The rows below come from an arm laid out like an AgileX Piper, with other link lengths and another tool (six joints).
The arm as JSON. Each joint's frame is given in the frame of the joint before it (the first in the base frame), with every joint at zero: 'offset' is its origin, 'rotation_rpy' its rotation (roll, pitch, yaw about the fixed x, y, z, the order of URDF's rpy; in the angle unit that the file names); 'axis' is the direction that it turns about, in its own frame. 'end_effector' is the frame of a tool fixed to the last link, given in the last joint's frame.
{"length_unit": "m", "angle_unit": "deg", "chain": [
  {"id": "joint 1", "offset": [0.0, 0.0, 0.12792], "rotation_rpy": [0.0, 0.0, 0.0], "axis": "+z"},
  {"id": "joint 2", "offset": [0.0, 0.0, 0.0], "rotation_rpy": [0.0, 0.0, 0.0], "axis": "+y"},
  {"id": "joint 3", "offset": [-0.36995, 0.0, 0.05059], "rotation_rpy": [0.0, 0.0, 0.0], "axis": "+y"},
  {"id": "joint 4", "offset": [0.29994, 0.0, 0.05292], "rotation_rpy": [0.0, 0.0, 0.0], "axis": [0.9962, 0.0, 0.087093]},
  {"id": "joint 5", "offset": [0.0, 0.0, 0.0], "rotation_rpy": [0.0, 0.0, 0.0], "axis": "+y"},
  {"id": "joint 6", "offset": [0.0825, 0.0, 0.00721], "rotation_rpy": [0.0, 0.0, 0.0], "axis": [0.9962, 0.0, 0.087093]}
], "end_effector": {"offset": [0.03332, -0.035, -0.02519], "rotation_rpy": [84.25, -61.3, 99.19]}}
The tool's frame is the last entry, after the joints.
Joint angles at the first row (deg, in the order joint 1, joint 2, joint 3, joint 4, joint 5, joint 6):
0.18, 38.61, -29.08, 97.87, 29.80, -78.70
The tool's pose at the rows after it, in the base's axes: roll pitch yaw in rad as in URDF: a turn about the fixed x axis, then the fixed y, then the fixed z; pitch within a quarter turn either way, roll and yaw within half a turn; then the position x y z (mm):
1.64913, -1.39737, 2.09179, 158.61, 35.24, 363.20
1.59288, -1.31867, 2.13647, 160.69, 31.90, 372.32
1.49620, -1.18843, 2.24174, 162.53, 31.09, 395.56
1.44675, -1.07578, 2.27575, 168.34, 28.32, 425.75
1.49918, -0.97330, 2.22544, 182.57, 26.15, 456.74
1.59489, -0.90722, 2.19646, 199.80, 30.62, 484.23
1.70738, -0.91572, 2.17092, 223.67, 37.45, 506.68
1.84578, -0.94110, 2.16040, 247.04, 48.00, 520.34
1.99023, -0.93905, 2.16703, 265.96, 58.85, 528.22
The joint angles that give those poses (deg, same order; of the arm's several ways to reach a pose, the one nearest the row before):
0.17, 38.73, -29.08, 98.24, 29.81, -81.09
0.18, 38.73, -30.11, 98.27, 29.24, -85.11
0.54, 38.73, -32.84, 98.27, 29.85, -90.99
0.56, 39.85, -37.20, 97.18, 29.51, -94.66
0.45, 43.03, -43.22, 90.87, 29.64, -93.80
0.46, 47.19, -50.12, 81.53, 33.16, -88.27
0.45, 52.67, -57.84, 73.59, 38.20, -80.06
0.46, 58.22, -64.88, 68.82, 45.82, -74.07
0.45, 63.17, -70.96, 66.03, 54.71, -71.65

